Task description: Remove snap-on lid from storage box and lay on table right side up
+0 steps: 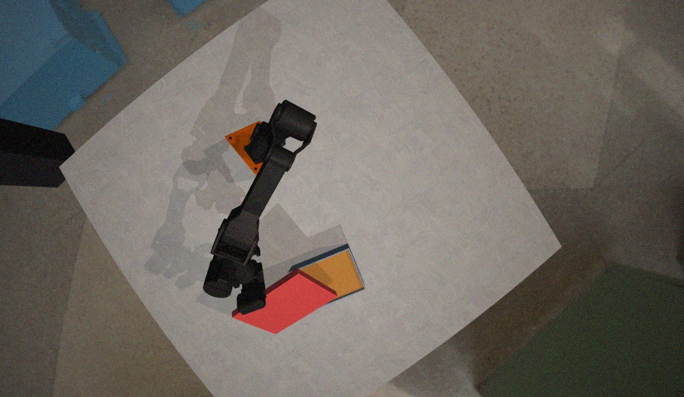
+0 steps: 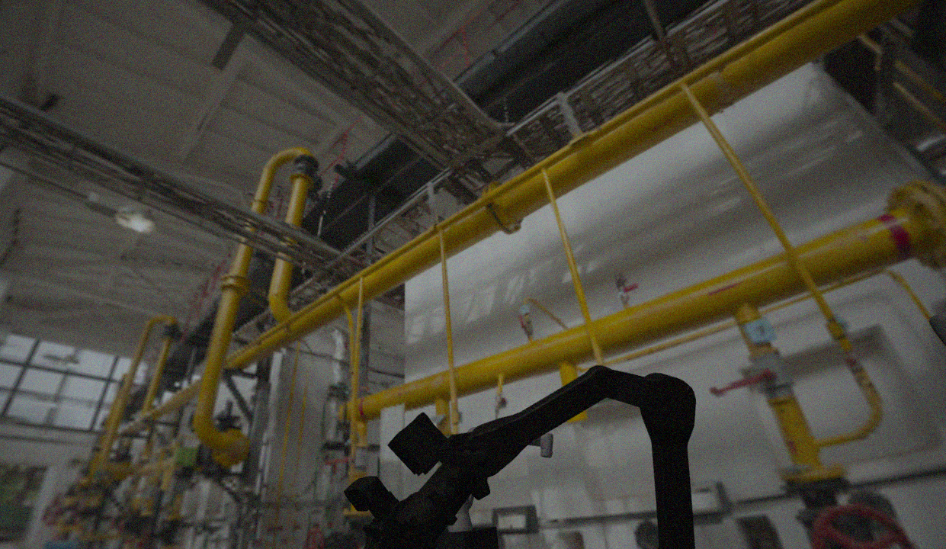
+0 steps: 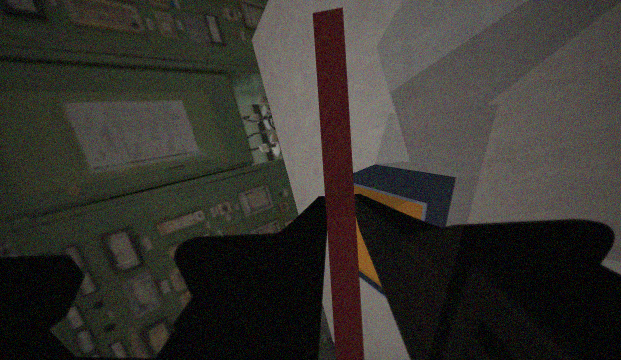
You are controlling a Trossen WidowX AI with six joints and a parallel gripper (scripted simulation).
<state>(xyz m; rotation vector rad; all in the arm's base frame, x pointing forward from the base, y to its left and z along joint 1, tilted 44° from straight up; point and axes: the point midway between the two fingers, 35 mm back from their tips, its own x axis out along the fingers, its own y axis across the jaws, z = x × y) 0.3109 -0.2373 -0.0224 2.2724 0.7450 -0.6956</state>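
Now: gripper tip 60 mm short of the red lid, 50 mm above it and 10 mm to the right of it. From my gripper tip the other things lie so: storage box (180 mm below, 130 mm to the left, 90 mm ahead).
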